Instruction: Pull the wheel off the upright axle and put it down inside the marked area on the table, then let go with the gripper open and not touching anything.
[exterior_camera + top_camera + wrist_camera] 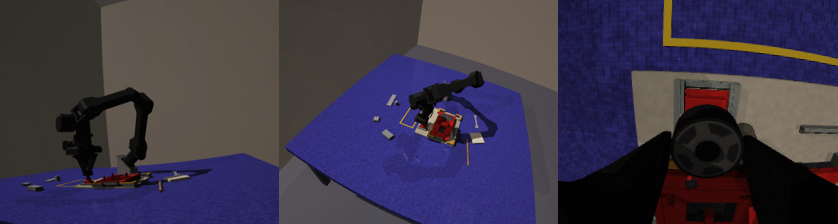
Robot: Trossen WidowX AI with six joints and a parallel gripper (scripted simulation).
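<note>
My gripper tip is 20 mm above the black axle. From my gripper tip the other things lie so: wooden stick: 50 mm ahead, 290 mm to the left, 50 mm below; dark grey wheel: right at my gripper tip; white card: 80 mm behind, 320 mm to the left, 50 mm below.
</note>
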